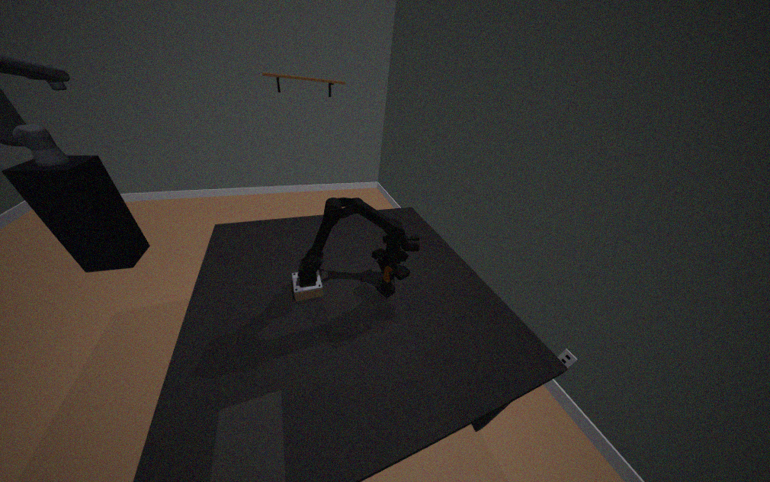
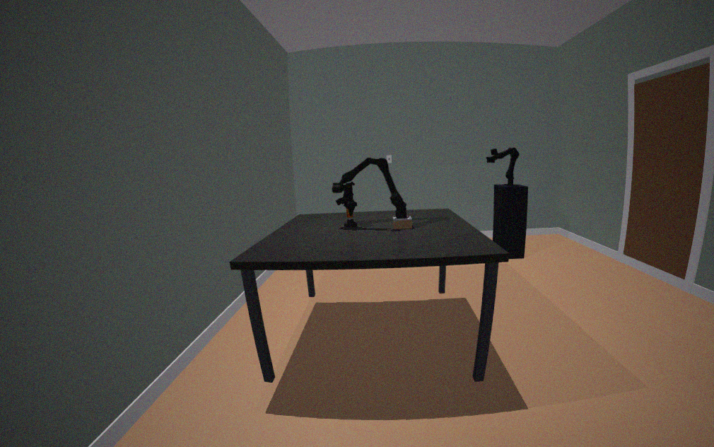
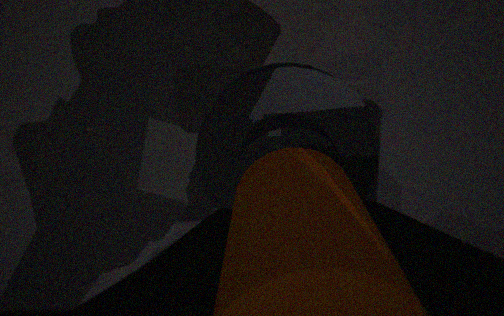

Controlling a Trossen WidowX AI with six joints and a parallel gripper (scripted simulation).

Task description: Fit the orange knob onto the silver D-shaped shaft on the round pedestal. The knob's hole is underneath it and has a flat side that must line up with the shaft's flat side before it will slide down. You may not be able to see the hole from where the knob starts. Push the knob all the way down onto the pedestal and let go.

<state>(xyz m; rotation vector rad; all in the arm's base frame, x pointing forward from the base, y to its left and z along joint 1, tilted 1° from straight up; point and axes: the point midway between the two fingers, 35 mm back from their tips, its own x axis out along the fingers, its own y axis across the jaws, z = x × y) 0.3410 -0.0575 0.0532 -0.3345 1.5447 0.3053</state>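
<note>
Now: the orange knob 30 mm above my gripper tip. The rest, counted from my gripper tip: dark round pedestal 40 mm below.
</note>
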